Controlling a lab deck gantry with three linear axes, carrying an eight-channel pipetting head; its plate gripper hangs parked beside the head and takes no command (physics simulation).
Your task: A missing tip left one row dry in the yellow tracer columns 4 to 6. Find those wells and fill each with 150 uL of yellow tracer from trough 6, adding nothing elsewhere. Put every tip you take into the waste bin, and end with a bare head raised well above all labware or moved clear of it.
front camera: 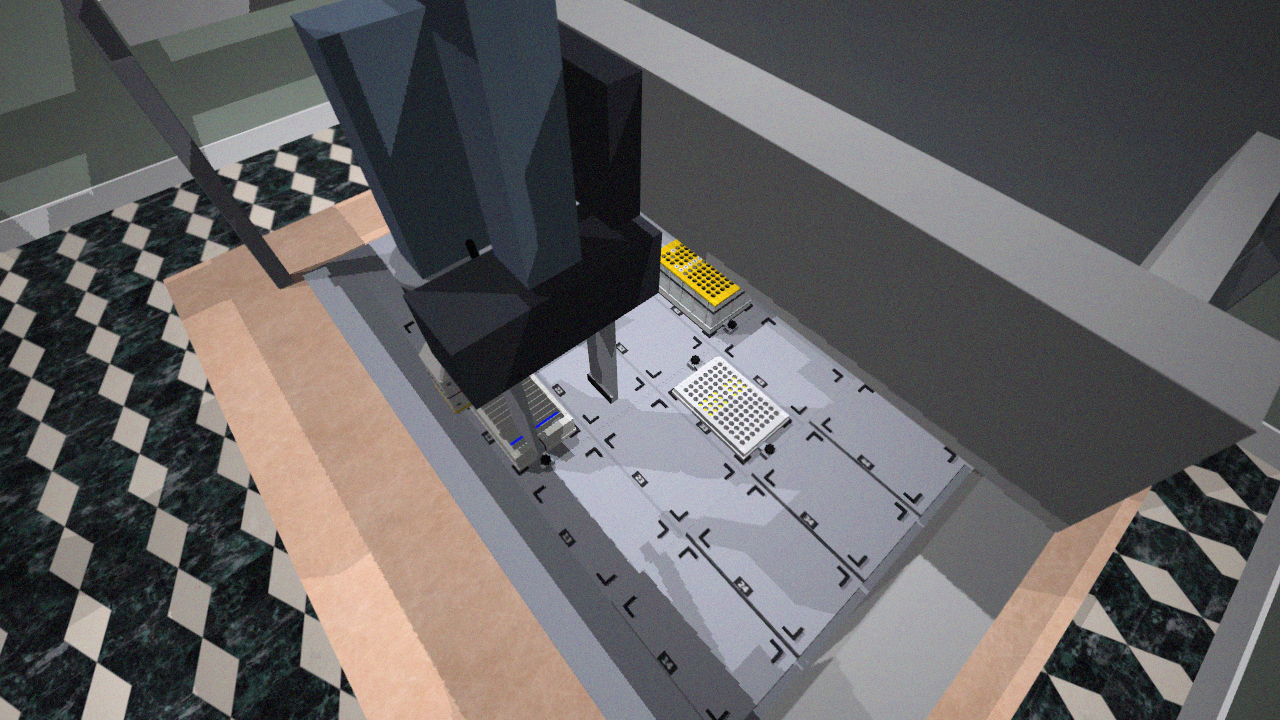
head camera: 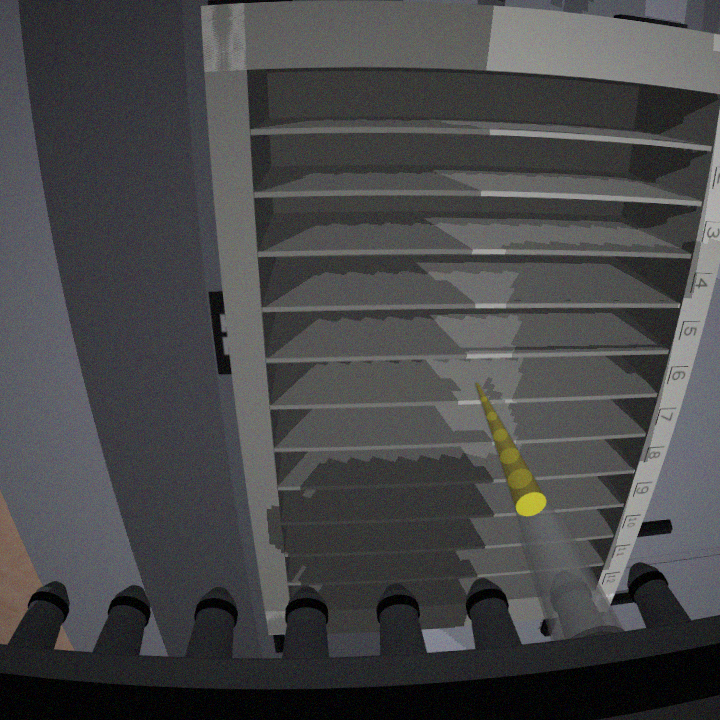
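The trough reservoir (front camera: pixel 565 420) (head camera: pixel 241 268) lies under the head. One clear tip (head camera: pixel 510 456), on the second nozzle from the right, holds yellow liquid. Its point is over trough 6 in the head view; its depth is unclear. Several other nozzles (head camera: pixel 306 607) are bare. The white well plate (front camera: pixel 744 447) has yellow wells in its middle columns; the dry row is too small to make out. The yellow tip rack (front camera: pixel 726 293) stands at the back. The parked plate gripper (front camera: pixel 569 422) hangs with its fingers apart, open and empty. The waste bin does not show.
The dark gripper block (front camera: pixel 537 313) hides part of the reservoir and the deck behind it in the front view. A tall grey panel (front camera: pixel 850 295) runs along the deck's far side. A blue line shows in one trough near the reservoir's front end.
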